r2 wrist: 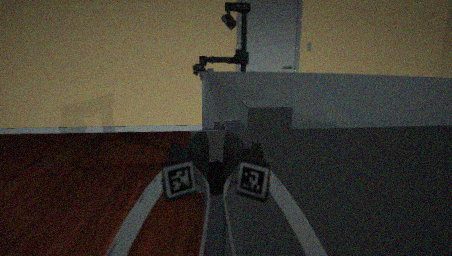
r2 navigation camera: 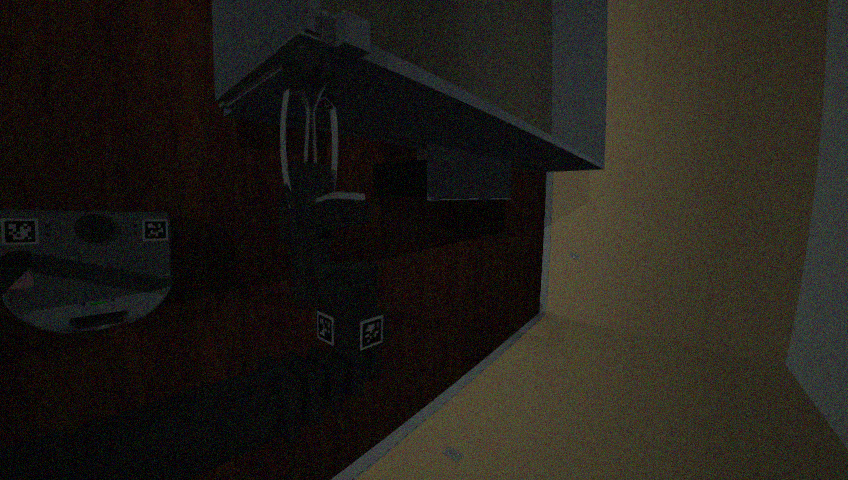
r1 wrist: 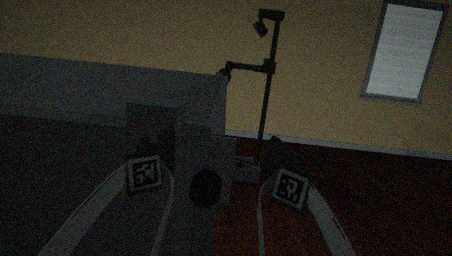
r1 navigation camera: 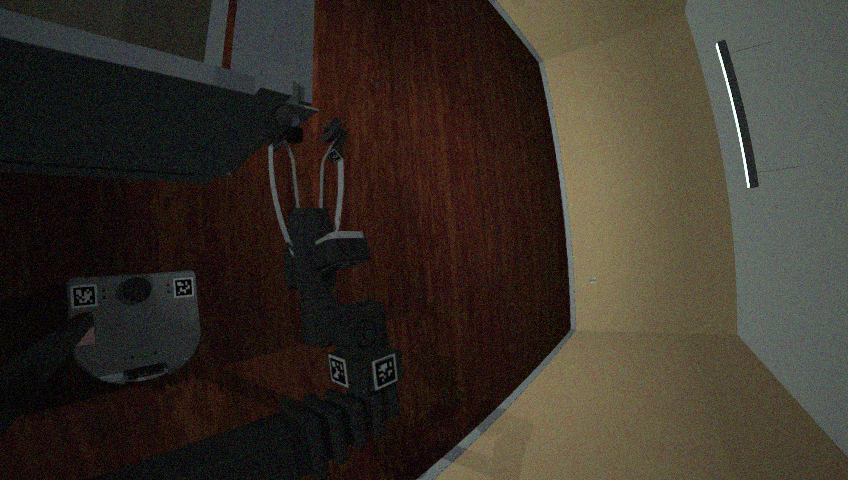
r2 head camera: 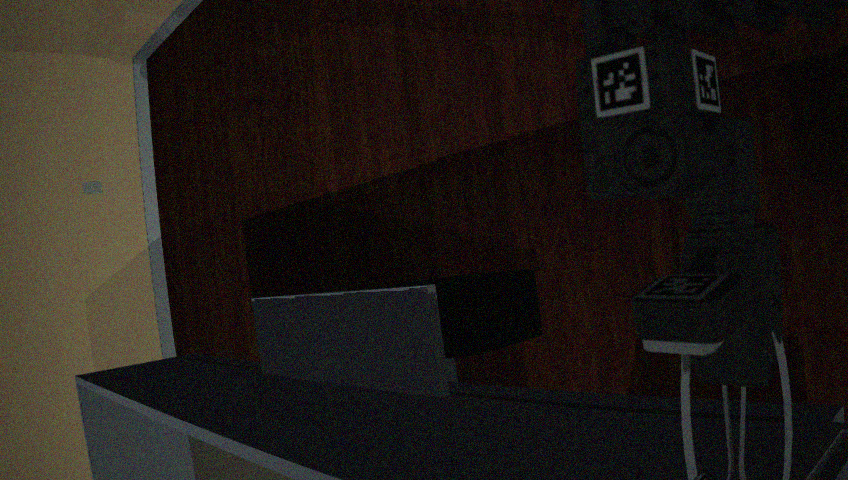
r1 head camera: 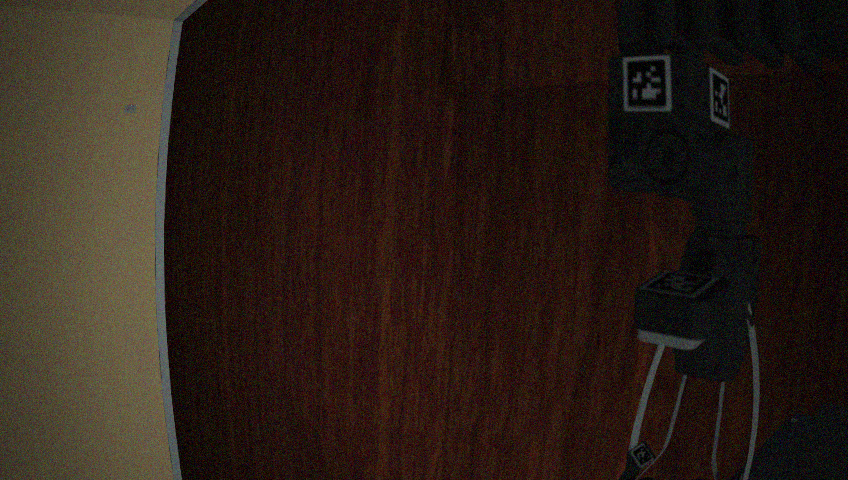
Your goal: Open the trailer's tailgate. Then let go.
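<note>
The grey trailer fills part of these views. At one end is a grey panel; whether this tailgate panel is tilted is hard to tell. The r1 gripper is open at one rear corner, its fingers apart on either side of a dark round knob on a grey plate. The r2 gripper is shut on another dark round knob at the other corner. Its tips are dim against the trailer in the r2 navigation view.
The other robot stands beyond the trailer's far corner in each wrist view. Each robot's own base is low at left. Yellow walls bound the wooden floor.
</note>
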